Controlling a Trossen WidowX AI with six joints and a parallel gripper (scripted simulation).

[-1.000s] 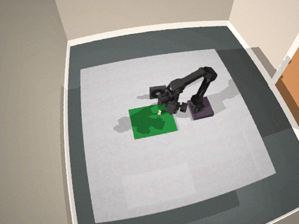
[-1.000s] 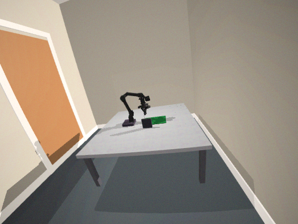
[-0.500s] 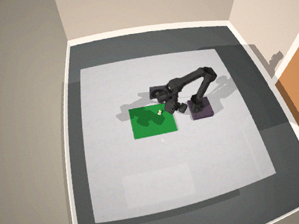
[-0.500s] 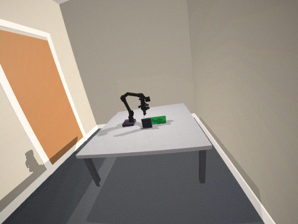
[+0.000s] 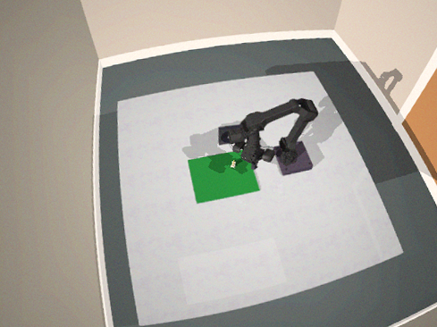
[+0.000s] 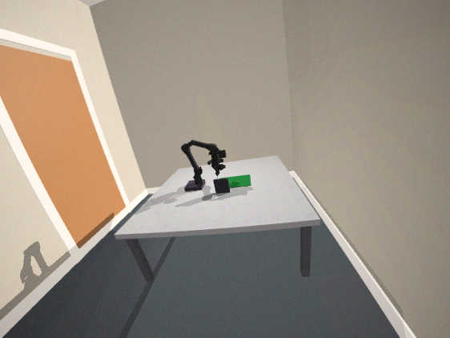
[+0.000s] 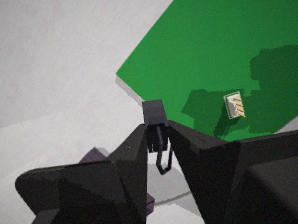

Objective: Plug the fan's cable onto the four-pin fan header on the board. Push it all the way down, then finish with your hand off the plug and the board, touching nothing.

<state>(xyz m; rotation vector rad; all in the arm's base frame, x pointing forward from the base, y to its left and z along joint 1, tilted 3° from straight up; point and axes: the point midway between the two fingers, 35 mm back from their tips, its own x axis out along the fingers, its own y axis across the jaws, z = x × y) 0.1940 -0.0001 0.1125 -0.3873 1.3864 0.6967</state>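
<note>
The fan header lies 60 mm ahead of my gripper tip, 90 mm to the right of it and 100 mm below it. Also, from my gripper tip: green board 130 mm ahead, 50 mm to the right, 120 mm below; then square fan 30 mm ahead, 220 mm to the right, 40 mm below; then dark fan plug 10 mm below.
</note>
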